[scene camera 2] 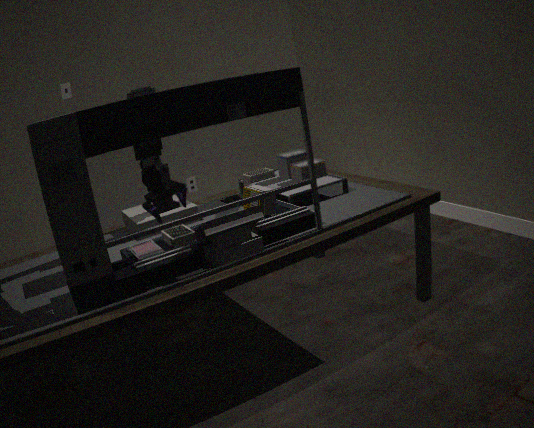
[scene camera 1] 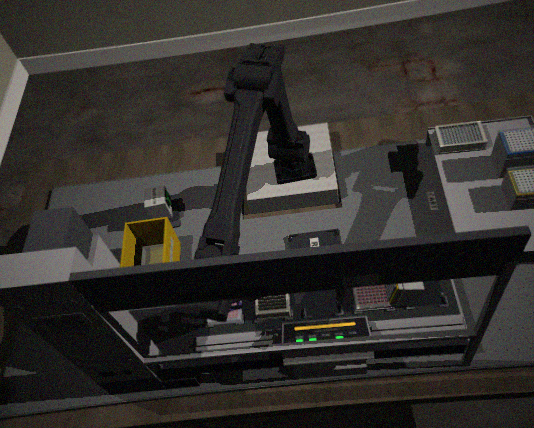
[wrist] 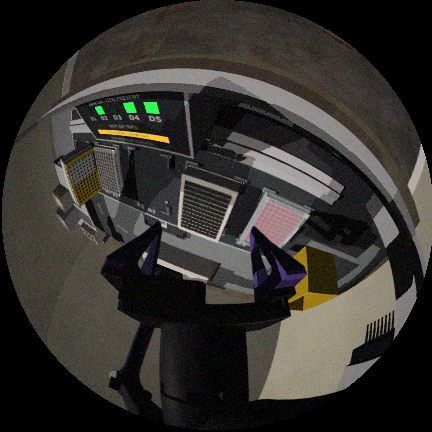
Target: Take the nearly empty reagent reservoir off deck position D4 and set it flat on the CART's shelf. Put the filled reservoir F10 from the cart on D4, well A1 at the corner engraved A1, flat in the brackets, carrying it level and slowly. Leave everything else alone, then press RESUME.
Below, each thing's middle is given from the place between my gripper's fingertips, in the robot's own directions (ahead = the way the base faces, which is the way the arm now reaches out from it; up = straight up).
Labels:
My hand is 29 cm to the left of the yellow bin (wrist: 319,284), 23 cm past it and 9 cm above it. Also, from my hand: cart shelf (scene camera 1: 476,201) (68 cm to the left, 28 cm behind, 10 cm below).

